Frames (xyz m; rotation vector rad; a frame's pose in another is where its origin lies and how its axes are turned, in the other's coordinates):
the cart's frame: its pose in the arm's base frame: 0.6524 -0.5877 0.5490 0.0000 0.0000 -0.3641
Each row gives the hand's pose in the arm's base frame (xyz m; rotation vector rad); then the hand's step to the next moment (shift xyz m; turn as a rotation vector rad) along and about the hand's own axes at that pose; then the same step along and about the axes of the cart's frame.
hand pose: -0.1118 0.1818 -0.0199 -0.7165 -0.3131 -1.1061
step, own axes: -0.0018 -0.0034 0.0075 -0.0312 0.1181 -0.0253
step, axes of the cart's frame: -0.0047 0.0040 0.0058 0.0707 0.0648 -0.0798
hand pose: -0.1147 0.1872 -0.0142 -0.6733 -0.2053 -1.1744
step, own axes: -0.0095 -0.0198 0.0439 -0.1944 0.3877 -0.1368
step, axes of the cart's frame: -0.0226 0.0222 0.0375 0.1742 0.2339 -0.3489
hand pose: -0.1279 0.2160 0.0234 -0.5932 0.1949 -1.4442
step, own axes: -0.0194 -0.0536 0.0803 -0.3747 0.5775 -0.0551
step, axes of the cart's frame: -0.0248 0.0325 0.0896 0.2706 0.4824 -0.4136
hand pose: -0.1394 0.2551 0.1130 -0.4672 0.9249 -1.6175
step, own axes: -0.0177 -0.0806 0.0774 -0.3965 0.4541 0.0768
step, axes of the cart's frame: 0.0111 -0.0013 0.1126 0.2986 0.4748 -0.2339
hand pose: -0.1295 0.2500 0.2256 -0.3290 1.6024 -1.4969
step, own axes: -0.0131 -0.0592 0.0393 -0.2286 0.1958 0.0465
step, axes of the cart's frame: 0.0246 -0.0234 0.0638 0.1571 0.2498 -0.0751
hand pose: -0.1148 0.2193 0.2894 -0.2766 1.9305 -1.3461
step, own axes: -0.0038 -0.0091 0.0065 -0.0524 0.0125 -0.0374
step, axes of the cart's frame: 0.0069 -0.0042 0.0086 -0.0090 0.0621 0.0189
